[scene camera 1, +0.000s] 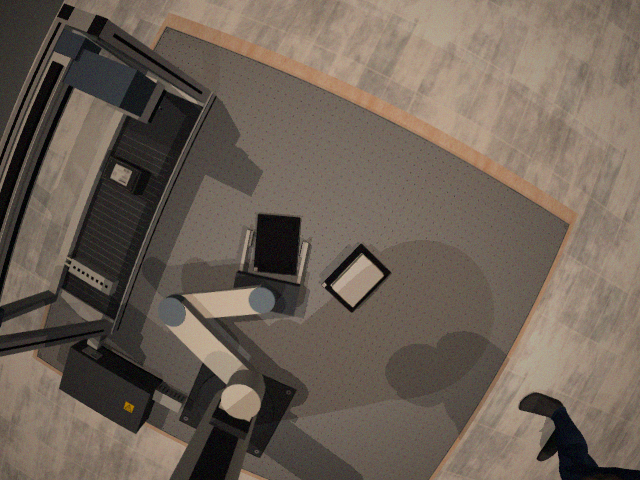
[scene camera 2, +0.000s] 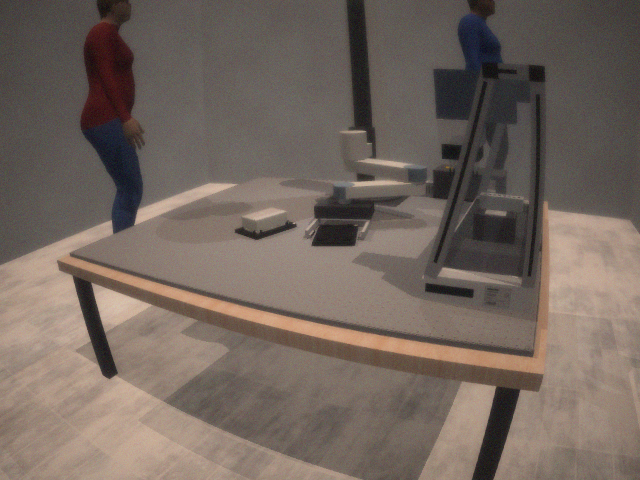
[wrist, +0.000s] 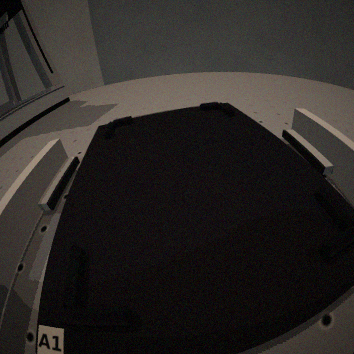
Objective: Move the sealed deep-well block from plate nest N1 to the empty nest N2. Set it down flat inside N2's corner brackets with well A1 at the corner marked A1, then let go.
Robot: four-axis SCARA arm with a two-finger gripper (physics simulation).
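Where they show: gripper, fingertip midpoint: [scene camera 1: 277, 236] [scene camera 2: 334, 234] [wrist: 179, 129]; arm's base, link origin: [scene camera 2: 373, 197].
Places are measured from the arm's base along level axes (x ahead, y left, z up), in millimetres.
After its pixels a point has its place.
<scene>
The pale deep-well block [scene camera 1: 358, 280] @(x 548, y -153, z 67 mm) [scene camera 2: 264, 220] @(x 588, y -123, z 59 mm) sits on a black nest [scene camera 1: 376, 261] @(x 614, y -182, z 25 mm) [scene camera 2: 273, 230] @(x 573, y -103, z 25 mm), taken as N1; its well A1 cannot be made out. A second black nest [scene camera 1: 278, 235] @(x 560, y 99, z 25 mm) [scene camera 2: 334, 237] @(x 572, y 107, z 25 mm) [wrist: 190, 235] @(x 490, y 86, z 25 mm), taken as N2, holds no block. In the wrist view its low corner brackets show, with an A1 label [wrist: 50, 340] at the bottom left corner. My gripper [scene camera 1: 276, 254] [scene camera 2: 338, 227] @(x 558, y 100, z 29 mm) [wrist: 179, 129] @(x 558, y 100, z 29 mm) is open and empty over this second nest, one finger beyond each long side. The fingers' height above the table is hard to tell.
A tall metal frame machine [scene camera 1: 181, 149] [scene camera 2: 537, 155] @(x 851, y 689, z 340 mm) stands at one table side, with a dark box [scene camera 1: 126, 176] @(x 533, y 556, z 133 mm) inside. A dark control box [scene camera 1: 105, 384] @(x -89, y 397, z 127 mm) is near the arm's base plate [scene camera 1: 276, 413] @(x 41, y -128, z 13 mm). Two people [scene camera 2: 109, 77] [scene camera 2: 478, 41] stand beyond the table.
</scene>
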